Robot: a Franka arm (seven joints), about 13 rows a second.
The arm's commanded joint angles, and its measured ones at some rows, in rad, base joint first. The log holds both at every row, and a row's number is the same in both.
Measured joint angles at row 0:
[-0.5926, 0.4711, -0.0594, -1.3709, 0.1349, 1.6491, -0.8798]
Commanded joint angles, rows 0 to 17:
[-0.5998, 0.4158, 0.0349, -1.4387, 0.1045, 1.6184, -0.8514]
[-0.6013, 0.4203, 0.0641, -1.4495, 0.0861, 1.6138, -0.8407]
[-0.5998, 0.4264, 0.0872, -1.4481, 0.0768, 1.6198, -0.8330]
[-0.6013, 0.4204, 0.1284, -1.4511, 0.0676, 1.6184, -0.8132]
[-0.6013, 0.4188, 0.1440, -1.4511, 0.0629, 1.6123, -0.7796]
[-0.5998, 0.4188, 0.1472, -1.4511, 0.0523, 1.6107, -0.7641]
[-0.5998, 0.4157, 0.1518, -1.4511, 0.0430, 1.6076, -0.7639]
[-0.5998, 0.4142, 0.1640, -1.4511, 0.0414, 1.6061, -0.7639]
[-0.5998, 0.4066, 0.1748, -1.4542, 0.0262, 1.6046, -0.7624]
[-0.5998, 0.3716, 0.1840, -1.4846, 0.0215, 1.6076, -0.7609]
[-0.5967, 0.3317, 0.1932, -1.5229, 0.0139, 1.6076, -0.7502]
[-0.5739, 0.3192, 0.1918, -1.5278, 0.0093, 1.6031, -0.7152]
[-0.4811, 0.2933, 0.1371, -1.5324, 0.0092, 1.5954, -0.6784]
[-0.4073, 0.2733, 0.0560, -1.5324, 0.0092, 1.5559, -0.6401]
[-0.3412, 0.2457, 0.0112, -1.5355, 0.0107, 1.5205, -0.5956]
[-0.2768, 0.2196, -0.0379, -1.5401, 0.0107, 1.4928, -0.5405]
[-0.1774, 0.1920, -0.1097, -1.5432, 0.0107, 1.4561, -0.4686]
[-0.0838, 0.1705, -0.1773, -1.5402, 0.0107, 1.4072, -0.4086]
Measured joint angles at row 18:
[-0.2307, 0.2426, -0.0618, -1.4976, 0.0207, 1.4592, -0.5061]
